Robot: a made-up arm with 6 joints. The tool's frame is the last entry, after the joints.
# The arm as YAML. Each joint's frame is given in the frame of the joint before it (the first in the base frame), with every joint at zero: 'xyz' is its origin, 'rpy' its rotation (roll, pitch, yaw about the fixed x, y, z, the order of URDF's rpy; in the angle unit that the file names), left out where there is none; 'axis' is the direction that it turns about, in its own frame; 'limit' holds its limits. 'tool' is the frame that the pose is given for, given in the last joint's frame.
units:
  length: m
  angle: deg
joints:
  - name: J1
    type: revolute
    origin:
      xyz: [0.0, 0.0, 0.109]
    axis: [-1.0, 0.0, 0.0]
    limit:
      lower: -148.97
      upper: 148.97
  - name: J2
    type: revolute
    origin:
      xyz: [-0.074, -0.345, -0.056]
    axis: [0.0, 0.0, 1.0]
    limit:
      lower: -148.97
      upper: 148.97
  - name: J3
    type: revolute
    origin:
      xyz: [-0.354, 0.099, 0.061]
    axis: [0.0, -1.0, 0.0]
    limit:
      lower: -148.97
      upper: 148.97
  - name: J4
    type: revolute
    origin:
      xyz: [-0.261, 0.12, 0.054]
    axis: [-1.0, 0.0, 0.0]
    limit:
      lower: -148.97
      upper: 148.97
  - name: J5
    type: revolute
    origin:
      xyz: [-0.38, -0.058, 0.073]
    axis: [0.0, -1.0, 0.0]
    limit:
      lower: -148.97
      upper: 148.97
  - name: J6
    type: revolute
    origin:
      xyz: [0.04, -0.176, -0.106]
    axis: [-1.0, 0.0, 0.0]
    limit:
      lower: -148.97
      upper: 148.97
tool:
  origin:
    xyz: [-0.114, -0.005, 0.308]
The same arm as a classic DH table. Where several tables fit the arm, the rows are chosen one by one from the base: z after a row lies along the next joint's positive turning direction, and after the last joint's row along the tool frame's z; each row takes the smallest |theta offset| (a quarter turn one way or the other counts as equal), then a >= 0, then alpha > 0; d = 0 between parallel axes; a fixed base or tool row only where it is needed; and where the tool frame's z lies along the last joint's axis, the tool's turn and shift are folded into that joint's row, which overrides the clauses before.
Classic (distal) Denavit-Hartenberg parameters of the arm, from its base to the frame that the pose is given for. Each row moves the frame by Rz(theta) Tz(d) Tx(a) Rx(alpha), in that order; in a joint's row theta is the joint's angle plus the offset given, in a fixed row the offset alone. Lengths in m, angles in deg.
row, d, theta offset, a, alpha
base (fixed), 0.109, -90, 0, 90
J1, 0.074, 0, 0.345, -90
J2, 0.005, -90, 0.354, -90
J3, -0.219, -90, 0.054, -90
J4, 0.641, 0, 0.073, 90
J5, 0.234, 0, -0.106, -90
J6, 0.074, -90, 0.005, -90
tool (fixed), 0.308, 90, 0, 0
Joint limits (deg, base to tool): -148.97..148.97 -148.97..148.97 -148.97..148.97 -148.97..148.97 -148.97..148.97 -148.97..148.97

